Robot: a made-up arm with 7 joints.
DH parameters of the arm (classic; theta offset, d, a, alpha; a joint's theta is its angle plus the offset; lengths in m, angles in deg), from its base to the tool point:
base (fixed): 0 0.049 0 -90
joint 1: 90 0.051 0.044 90
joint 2: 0 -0.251 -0.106 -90
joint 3: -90 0.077 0.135 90
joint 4: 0 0.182 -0.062 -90
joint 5: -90 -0.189 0.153 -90
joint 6: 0 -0.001 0.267 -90
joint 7: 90 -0.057 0.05 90
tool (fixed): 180 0.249 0 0
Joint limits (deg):
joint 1: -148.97..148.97
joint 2: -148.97..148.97
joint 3: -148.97..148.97
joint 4: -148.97..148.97
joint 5: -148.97..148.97
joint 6: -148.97..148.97
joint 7: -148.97..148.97
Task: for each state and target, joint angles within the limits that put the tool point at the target. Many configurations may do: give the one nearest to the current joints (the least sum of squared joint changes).
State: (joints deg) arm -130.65 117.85 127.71 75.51 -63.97 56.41 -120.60
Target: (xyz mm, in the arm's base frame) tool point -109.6 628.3 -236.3
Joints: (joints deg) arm -124.57 128.93 133.38 86.10 -56.18 60.76 -109.33
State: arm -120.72 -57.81 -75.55 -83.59 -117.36 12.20 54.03
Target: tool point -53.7 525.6 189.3
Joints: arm -137.96 -32.57 -80.35 -112.95 -134.32 -7.21 39.45
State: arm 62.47 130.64 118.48 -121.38 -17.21 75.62 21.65
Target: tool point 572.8 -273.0 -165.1
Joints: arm 75.40 121.94 121.71 -123.04 -12.59 62.44 17.22
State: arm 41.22 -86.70 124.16 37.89 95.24 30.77 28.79
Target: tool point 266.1 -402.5 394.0
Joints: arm 38.80 -108.86 103.52 8.17 88.81 45.66 42.01
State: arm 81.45 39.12 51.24 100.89 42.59 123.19 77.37
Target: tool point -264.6 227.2 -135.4
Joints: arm 103.74 51.40 74.46 102.29 40.93 146.54 112.97
